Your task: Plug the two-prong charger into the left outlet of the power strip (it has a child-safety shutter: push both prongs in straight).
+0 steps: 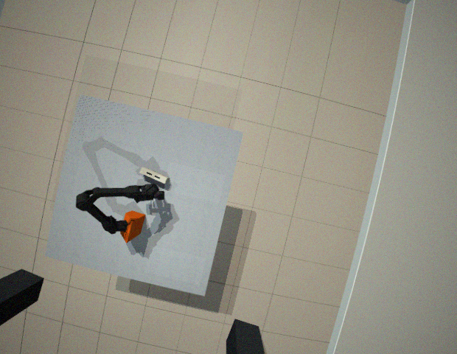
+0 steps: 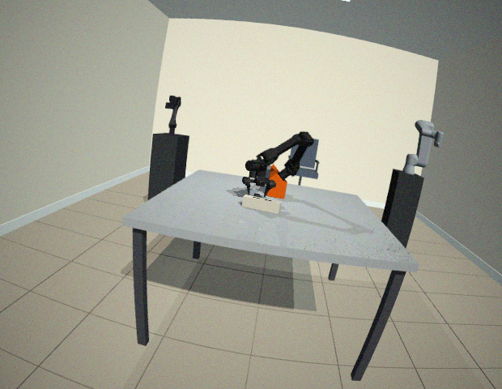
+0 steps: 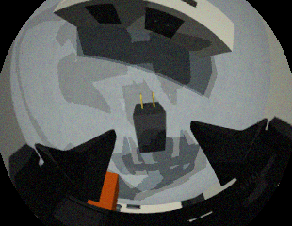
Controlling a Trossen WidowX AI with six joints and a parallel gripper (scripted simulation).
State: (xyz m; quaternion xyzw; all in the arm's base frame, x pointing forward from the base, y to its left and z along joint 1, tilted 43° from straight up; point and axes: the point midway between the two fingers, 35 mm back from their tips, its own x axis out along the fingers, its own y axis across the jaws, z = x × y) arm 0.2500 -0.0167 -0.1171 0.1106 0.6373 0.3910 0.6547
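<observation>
My gripper tip is 1 cm short of the dark two-prong charger, 1 cm to the right of it and 1 cm above it.
</observation>
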